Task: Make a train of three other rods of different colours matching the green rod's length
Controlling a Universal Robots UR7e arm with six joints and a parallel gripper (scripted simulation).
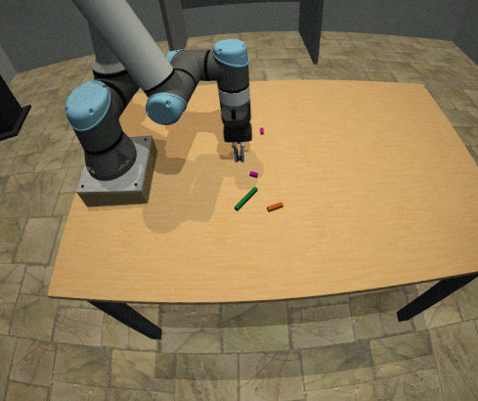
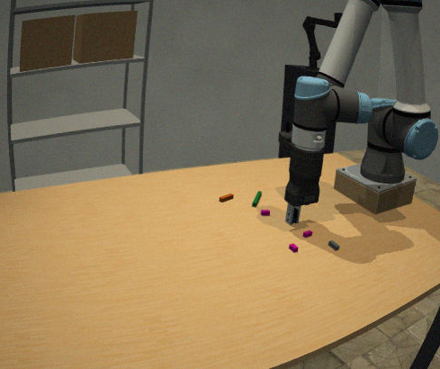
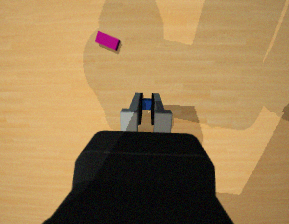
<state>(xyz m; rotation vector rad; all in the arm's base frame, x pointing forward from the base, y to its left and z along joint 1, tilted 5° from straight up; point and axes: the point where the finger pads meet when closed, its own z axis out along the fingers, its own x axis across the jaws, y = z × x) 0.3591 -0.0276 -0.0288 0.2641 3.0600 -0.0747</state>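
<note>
Right now my hand is 1 cm above the blue rod. Round my hand: grey rod: 14 cm to the left, 1 cm below; then orange rod: 18 cm to the right, 6 cm ahead, 1 cm below; then green rod: 14 cm to the right, 1 cm below, 1 cm behind.
</note>
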